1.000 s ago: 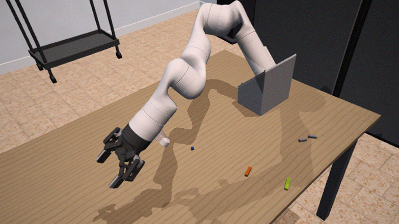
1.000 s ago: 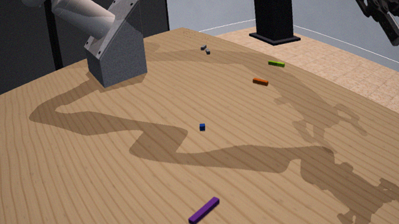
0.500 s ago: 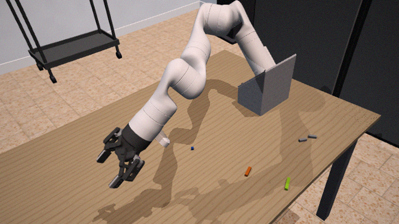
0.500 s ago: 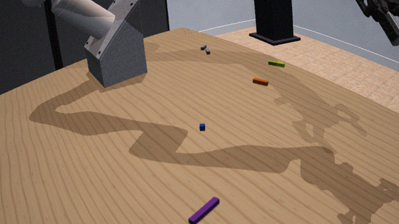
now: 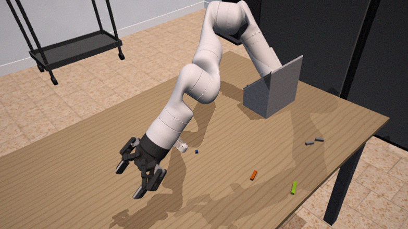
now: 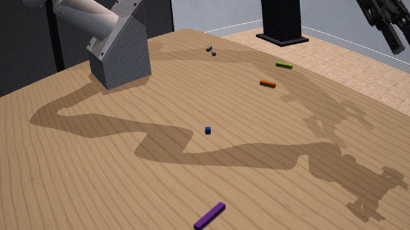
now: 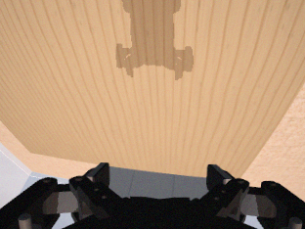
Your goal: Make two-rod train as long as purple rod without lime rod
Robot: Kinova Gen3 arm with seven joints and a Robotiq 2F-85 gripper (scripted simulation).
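The lime rod lies 480 mm behind my hand, 160 mm to the left of it and 230 mm below it. Round my hand: purple rod 110 mm behind, 290 mm to the right, 230 mm below; then blue rod 320 mm behind, 180 mm to the right, 230 mm below; then orange rod 410 mm behind, 40 mm to the left, 230 mm below.
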